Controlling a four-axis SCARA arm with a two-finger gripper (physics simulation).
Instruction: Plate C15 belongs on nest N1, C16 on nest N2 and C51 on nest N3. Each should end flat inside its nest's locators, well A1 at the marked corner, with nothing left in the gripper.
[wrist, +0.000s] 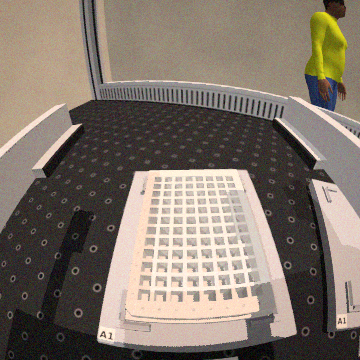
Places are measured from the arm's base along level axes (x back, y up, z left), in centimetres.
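Pixels of known places: gripper, fingertip midpoint: (177, 106).
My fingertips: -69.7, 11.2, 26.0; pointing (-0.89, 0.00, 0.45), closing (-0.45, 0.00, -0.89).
For each thing: its middle in the pictures, then the offset to it from my fingertips, as dx, dy, dz. "pt": a spot on its surface instead. Level surfaces: height alone.
- cream multiwell plate, body centre: (196, 230) +1.6, -8.0, -2.1
- second pale nest, surface spot: (345, 240) pt -2.1, -8.7, -15.4
- black perforated table, its level: dy -10.0
- slotted grey rail, surface spot: (185, 94) pt -30.6, -7.6, +13.1
A cream multiwell plate (192, 305) lies on a pale nest (117, 265) at the lower centre in the wrist view, its long side running away from the camera. An A1 label marks that nest's near left corner. Locator pieces show at the plate's near corners. I cannot tell which plate or nest this is, or whether the plate is fully flat. My gripper (177, 106) is open and empty, with its fingers wide apart at the left and right of the view, beyond and above the plate's sides.
A second pale nest (345, 240), partly cut off at the right edge, shows its locators and an A1 label, with no plate on its visible part. A black perforated table (175, 132) lies beneath. A slotted grey rail (185, 94) runs behind, and a person (327, 47) stands beyond it.
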